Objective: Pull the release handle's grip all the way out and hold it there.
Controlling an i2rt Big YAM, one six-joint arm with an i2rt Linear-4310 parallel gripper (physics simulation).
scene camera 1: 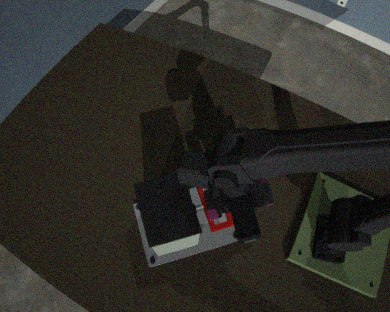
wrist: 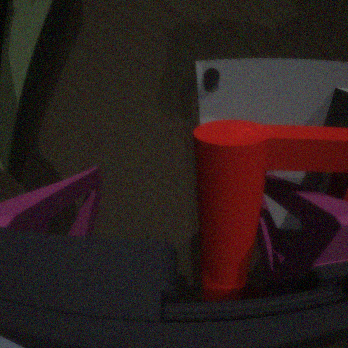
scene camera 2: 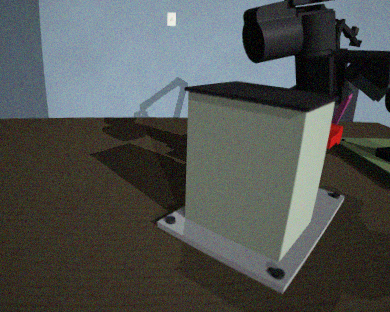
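Observation:
The red release handle (scene camera 1: 222,226) (scene camera 2: 336,136) (wrist: 225,200) is a loop with a thick round grip. It stands beside the pale housing with a black top (scene camera 1: 167,215) (scene camera 2: 240,165), on the grey base plate (scene camera 1: 215,243) (scene camera 2: 225,250) (wrist: 275,95). My gripper (scene camera 1: 240,204) (wrist: 173,174) is open, with magenta fingers. In the wrist view the grip stands between the fingers, much nearer the right one, which reaches into the loop behind the grip. The left finger is well apart from it. The rod behind the handle is hidden in the wrist view.
A green tray (scene camera 1: 302,250) (scene camera 2: 367,147) (wrist: 27,45) with a dark object (scene camera 1: 345,227) in it lies on the handle's side of the housing. The tall housing stands close to the gripper. The arm covers part of the handle in scene camera 1's view.

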